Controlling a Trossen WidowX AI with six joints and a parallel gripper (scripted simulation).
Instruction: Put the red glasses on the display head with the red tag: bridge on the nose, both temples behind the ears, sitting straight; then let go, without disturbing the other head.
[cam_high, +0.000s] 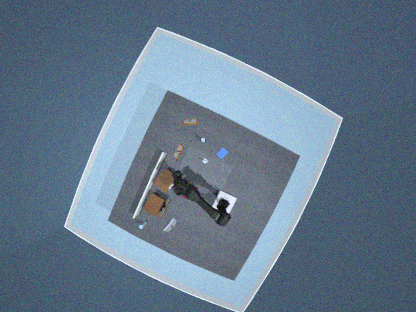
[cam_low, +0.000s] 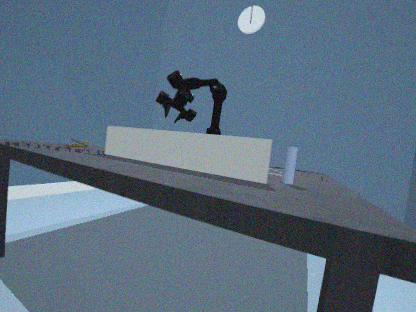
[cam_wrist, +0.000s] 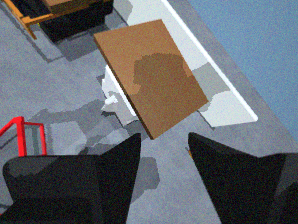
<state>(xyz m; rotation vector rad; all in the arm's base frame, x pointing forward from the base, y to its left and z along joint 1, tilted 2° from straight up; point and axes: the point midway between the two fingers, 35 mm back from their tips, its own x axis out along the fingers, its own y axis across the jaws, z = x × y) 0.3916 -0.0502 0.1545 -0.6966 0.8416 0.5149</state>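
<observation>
Now: the blue square 240 mm behind my gripper tip, 330 mm to the right of it and 170 mm below it. The rest, counted from my gripper tip: long pale board 200 mm ahead, 160 mm to the left, 120 mm below; small white disc 130 mm behind, 210 mm to the right, 150 mm below.
</observation>
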